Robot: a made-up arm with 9 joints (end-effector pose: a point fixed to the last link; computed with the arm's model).
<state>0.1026 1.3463 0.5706 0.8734 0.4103 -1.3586 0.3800 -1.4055 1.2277</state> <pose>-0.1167 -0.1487 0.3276 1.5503 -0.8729 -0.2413</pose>
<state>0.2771 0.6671 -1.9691 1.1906 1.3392 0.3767 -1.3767 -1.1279 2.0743</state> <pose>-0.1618 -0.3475 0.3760 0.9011 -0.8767 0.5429</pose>
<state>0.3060 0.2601 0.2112 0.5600 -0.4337 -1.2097 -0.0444 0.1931 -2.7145</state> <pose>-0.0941 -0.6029 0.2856 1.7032 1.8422 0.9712</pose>
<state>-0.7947 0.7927 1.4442 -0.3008 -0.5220 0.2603 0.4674 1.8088 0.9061</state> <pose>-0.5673 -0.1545 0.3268 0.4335 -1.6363 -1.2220</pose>
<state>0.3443 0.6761 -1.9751 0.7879 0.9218 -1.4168 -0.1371 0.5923 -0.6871</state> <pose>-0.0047 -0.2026 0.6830 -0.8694 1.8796 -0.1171</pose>
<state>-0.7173 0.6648 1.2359 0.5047 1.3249 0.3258 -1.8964 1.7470 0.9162</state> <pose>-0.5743 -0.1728 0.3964 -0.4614 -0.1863 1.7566</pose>
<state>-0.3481 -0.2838 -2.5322 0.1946 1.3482 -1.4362 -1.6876 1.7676 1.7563</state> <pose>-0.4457 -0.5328 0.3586 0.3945 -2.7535 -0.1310</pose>
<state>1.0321 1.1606 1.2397 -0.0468 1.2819 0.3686 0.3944 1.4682 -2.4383</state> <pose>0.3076 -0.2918 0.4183 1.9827 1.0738 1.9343</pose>
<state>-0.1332 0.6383 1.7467 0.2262 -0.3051 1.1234 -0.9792 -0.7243 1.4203</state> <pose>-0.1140 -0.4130 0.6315 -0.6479 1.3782 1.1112</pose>
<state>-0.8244 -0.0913 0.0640 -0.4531 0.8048 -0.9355 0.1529 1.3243 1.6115</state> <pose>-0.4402 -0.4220 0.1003 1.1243 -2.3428 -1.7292</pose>
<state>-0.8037 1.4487 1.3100 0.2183 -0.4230 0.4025 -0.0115 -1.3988 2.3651</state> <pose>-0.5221 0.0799 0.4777 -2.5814 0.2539 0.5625</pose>
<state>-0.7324 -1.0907 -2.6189 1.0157 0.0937 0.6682 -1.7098 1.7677 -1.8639</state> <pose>-0.4178 -0.6001 -0.4773 -1.5206 -0.7510 -0.2299</pose>
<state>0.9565 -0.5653 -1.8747 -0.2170 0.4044 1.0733 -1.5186 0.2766 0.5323</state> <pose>-0.1814 -0.5808 0.3951 -0.8892 0.0536 0.5669</pose>
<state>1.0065 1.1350 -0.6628 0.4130 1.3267 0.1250 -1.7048 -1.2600 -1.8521</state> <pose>0.2114 0.2069 0.6422 1.3818 -1.3754 -2.4600</pose>
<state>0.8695 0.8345 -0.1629 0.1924 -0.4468 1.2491 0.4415 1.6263 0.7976</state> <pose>0.2756 -0.3183 0.5054 2.2908 1.1468 1.7481</pose>
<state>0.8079 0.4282 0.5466 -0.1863 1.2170 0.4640 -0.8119 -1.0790 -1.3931</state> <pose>0.2204 -0.6740 0.5259 0.5055 -1.6922 1.4161</pose>
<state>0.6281 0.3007 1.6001 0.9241 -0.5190 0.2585 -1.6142 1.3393 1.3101</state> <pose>0.2028 -0.4325 0.3806 2.6548 1.2740 0.4974</pose>
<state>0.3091 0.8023 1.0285 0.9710 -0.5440 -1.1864 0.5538 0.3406 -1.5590</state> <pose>-0.1156 -0.4921 0.4430 1.5661 0.6870 0.0730</pose>
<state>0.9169 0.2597 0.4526 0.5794 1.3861 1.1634 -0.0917 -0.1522 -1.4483</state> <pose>0.0788 -0.5854 0.2944 0.9627 -1.7940 0.3336</pose>
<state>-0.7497 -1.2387 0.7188 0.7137 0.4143 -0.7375 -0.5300 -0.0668 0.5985</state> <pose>-0.0700 -0.3699 -0.1683 -1.4441 1.8153 1.5969</pose>
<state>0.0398 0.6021 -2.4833 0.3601 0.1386 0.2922 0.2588 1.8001 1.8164</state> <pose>-0.2763 -0.3943 0.6130 1.9996 0.0669 -1.6329</pose>
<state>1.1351 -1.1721 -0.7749 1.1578 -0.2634 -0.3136 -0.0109 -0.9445 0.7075</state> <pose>-0.5583 -0.4256 0.4800 -0.5577 0.0350 -1.6933</pose>
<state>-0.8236 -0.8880 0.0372 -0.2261 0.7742 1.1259 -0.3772 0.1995 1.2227</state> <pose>-0.1300 -0.6544 -0.0952 -0.1840 -0.3286 2.3991</pose>
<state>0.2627 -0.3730 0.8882 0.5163 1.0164 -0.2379 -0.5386 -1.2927 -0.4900</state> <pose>-0.0668 -0.7886 0.3605 0.4176 -2.3001 1.4802</pose>
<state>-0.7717 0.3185 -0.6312 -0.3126 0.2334 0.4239 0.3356 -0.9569 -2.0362</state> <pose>-0.2171 -0.6646 0.1043 0.6757 -1.2822 1.6327</pose>
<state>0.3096 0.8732 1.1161 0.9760 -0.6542 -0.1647 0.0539 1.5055 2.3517</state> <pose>-0.0033 -0.3563 0.5147 2.3963 1.2573 0.7540</pose>
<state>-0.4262 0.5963 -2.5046 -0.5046 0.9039 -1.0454 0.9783 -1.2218 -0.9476</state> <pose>-0.6618 -0.1600 0.1611 1.9675 -0.8658 -0.7401</pose>
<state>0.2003 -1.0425 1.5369 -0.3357 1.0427 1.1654 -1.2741 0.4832 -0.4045</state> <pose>-0.4091 -0.4735 0.1887 -0.6935 0.6185 1.7980</pose>
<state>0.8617 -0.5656 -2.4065 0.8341 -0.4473 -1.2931 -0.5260 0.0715 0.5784</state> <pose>-0.0056 -0.6153 0.4783 -0.7466 1.9564 0.2377</pose>
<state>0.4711 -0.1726 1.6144 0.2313 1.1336 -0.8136 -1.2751 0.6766 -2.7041</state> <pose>-0.2979 -0.4209 0.3062 -0.0509 -0.8734 0.0804</pose>
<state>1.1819 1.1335 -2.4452 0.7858 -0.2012 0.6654 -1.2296 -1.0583 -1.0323</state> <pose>0.4563 -0.0554 0.2887 1.7715 -2.1170 -0.2901</pose>
